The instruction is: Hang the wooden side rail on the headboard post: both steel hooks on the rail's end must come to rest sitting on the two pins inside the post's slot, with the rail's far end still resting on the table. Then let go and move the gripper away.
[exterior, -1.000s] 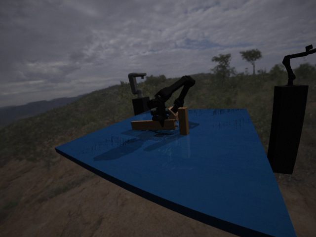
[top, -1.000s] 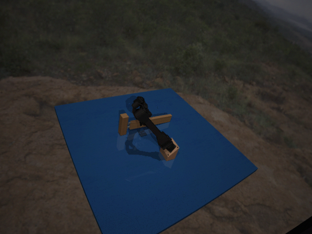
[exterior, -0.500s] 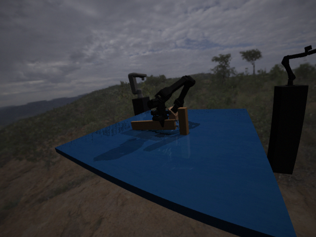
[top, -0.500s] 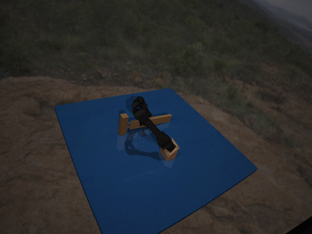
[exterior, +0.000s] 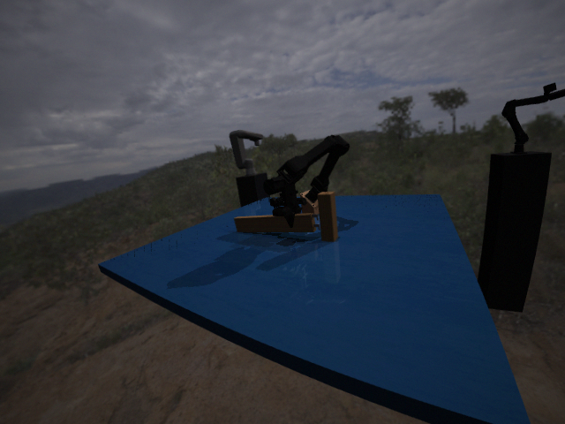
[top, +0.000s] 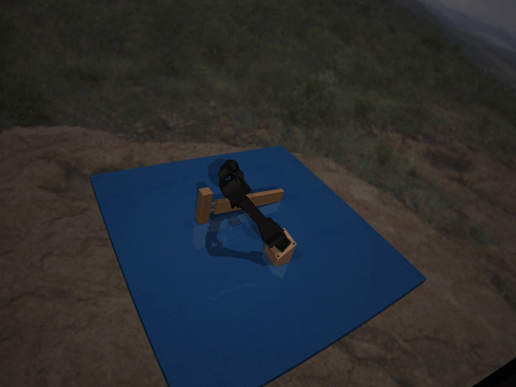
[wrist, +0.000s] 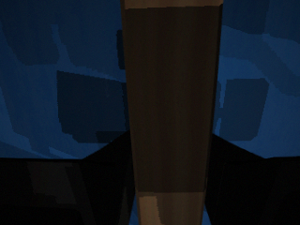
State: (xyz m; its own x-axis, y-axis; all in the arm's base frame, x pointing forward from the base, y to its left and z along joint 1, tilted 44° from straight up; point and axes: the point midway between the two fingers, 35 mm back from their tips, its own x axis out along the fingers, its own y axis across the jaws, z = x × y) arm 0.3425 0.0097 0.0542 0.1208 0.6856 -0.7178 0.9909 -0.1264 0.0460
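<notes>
The headboard post is 1 cm ahead of my gripper tip, 15 cm to the left of it and 4 cm above it.
</notes>
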